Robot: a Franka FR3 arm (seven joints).
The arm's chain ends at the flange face. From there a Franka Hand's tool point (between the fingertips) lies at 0.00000 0.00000 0.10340 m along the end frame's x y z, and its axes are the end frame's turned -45 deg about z.
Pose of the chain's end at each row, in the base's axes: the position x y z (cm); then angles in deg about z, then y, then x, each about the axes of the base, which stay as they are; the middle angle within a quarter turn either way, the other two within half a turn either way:
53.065, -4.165, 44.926, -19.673, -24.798, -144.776
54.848, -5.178, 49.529, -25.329, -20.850, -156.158
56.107, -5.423, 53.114, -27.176, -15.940, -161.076
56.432, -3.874, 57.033, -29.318, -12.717, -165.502
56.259, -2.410, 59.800, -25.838, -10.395, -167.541
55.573, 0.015, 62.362, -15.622, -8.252, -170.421
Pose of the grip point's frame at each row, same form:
48.728, 1.249, 37.258, -64.673, -24.798, -144.776
51.168, -1.272, 40.691, -70.329, -20.850, -156.158
53.267, -2.199, 43.709, -72.176, -15.940, -161.076
54.156, -1.349, 47.268, -74.318, -12.717, -165.502
54.393, -0.216, 49.869, -70.838, -10.395, -167.541
54.089, 1.718, 52.272, -60.622, -8.252, -170.421

